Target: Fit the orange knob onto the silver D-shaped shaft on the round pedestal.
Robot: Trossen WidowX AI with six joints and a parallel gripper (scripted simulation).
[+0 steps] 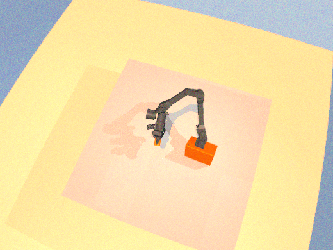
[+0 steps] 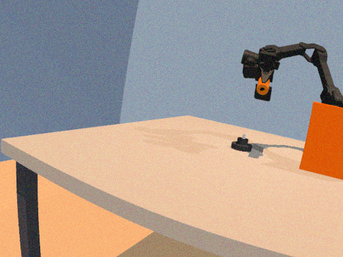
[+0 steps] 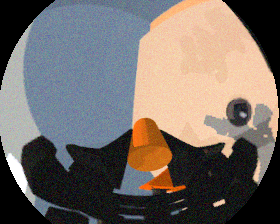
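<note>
My gripper tip is 3 cm to the left of the orange knob, 2 cm below it and 1 cm short of it. Round my gripper tip: dark round pedestal (22 cm below, 15 cm to the right, 8 cm ahead).
</note>
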